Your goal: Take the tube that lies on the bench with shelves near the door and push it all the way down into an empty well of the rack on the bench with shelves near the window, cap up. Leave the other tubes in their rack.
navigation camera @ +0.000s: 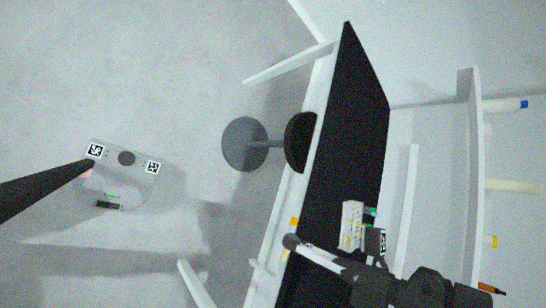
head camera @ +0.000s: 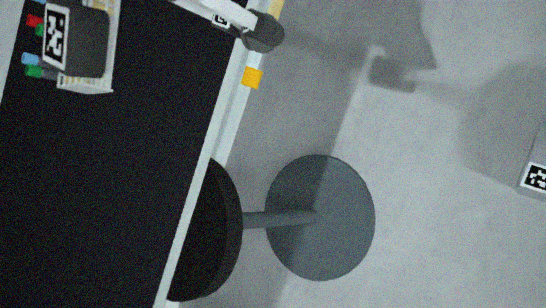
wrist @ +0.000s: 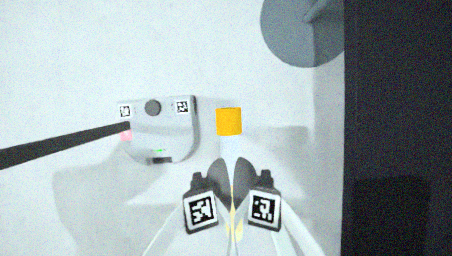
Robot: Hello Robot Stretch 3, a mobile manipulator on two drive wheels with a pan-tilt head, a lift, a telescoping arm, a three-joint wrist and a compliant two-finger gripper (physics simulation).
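Places are measured from the robot's base along level axes (x left, y ahead, z down), in centimetres.
Pixels of known places: gripper, between the fingertips: (navigation camera: 285,238) (head camera: 270,38); robot's base, origin of its link: (navigation camera: 126,157).
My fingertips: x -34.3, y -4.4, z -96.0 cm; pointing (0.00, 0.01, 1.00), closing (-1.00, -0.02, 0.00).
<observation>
For each thing: its top centre in the pictures, then the offset to it from my fingertips. "*": a spot on its surface instead. Level surfaces: height alone.
- tube with an orange cap, a spot on its surface: (head camera: 251,77) (navigation camera: 294,221) * dx +0.5, dy +4.6, dz -1.7 cm
- black bench top, height of its surface: dz +4.5 cm
- white rack, centre of its top: (head camera: 75,29) (navigation camera: 357,227) dx -43.5, dy +5.0, dz -1.2 cm
- dark stool, a spot on its surface: (head camera: 330,220) * dx -32.7, dy +40.0, dz +92.9 cm
- white shelf board, height of its surface: dz -39.3 cm
My gripper (head camera: 263,33) (navigation camera: 292,242) (wrist: 231,175) is shut on a tube with an orange cap (head camera: 251,77) (navigation camera: 294,221) (wrist: 228,121). The cap sticks out beyond one side of the fingers and the yellowish lower part beyond the other. In the head view they overlap the front edge of the black bench top (head camera: 125,160) (navigation camera: 345,125) (wrist: 400,100); in the wrist view floor shows behind them and the bench lies to the right. A white rack (head camera: 86,89) (navigation camera: 352,216) holding tubes with coloured caps stands on this bench, partly hidden by a dark tagged block.
A dark stool (head camera: 330,220) (navigation camera: 245,144) (wrist: 295,30) stands at the bench front, its seat partly under the edge. My base (navigation camera: 127,172) (wrist: 160,130) is on the floor away from the bench. A white shelf board (navigation camera: 477,175) runs behind the bench, with several pale rods beyond it.
</observation>
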